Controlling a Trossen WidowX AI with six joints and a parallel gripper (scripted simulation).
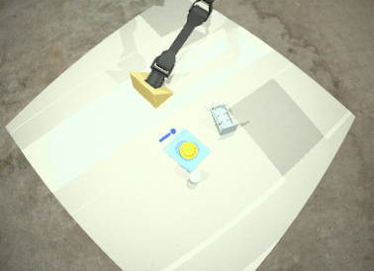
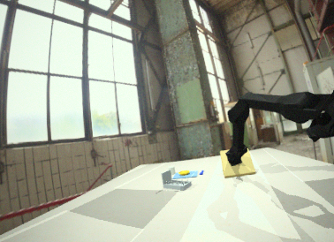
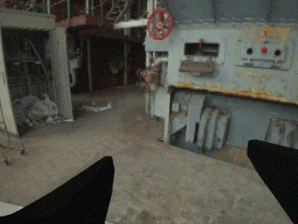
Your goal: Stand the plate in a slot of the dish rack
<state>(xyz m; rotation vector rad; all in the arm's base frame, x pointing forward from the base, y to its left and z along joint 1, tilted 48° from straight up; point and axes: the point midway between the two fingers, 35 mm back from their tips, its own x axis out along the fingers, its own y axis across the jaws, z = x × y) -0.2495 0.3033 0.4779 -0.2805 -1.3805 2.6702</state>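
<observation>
My gripper tip is now 550 mm short of the yellow plate, 700 mm to the left of it and 210 mm above it. The rest, counted from my gripper tip: grey dish rack 590 mm ahead, 490 mm to the right, 200 mm below; blue utensil 440 mm ahead, 680 mm to the right, 220 mm below; light blue mat 550 mm ahead, 690 mm to the right, 220 mm below.
</observation>
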